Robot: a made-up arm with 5 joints.
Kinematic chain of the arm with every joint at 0, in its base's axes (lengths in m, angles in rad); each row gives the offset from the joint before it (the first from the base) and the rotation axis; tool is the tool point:
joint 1: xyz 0 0 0.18 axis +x
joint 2: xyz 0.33 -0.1 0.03 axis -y
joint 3: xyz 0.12 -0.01 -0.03 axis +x
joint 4: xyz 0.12 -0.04 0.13 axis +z
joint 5: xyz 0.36 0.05 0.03 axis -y
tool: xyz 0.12 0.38 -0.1
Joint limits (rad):
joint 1: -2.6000..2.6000
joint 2: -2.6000..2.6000
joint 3: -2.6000..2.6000
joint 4: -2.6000..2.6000
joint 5: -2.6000..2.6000
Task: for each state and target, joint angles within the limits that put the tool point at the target. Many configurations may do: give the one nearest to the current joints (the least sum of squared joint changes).
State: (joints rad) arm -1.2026 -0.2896 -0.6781 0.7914 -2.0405
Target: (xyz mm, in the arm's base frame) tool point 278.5 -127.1 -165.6
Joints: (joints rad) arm -1.0769 -0.5602 -0.8316 0.7279 -1.9744
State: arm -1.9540 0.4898 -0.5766 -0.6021 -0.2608
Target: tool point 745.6 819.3 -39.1
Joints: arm -2.1051 0.9336 -0.5285 -0.9382 0.1701
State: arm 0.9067 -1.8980 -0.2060 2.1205 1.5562
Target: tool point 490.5 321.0 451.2
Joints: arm 0.3888 -2.0300 -0.3151 1.5074 1.5858
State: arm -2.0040 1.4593 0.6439 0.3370 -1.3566
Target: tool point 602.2 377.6 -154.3
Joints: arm -1.6501 0.7690 0.1983 0.1475 -1.4052
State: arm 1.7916 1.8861 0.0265 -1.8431 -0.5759
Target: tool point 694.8 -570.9 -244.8
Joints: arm 1.2977 1.7061 0.7126 -2.2332 -0.8199
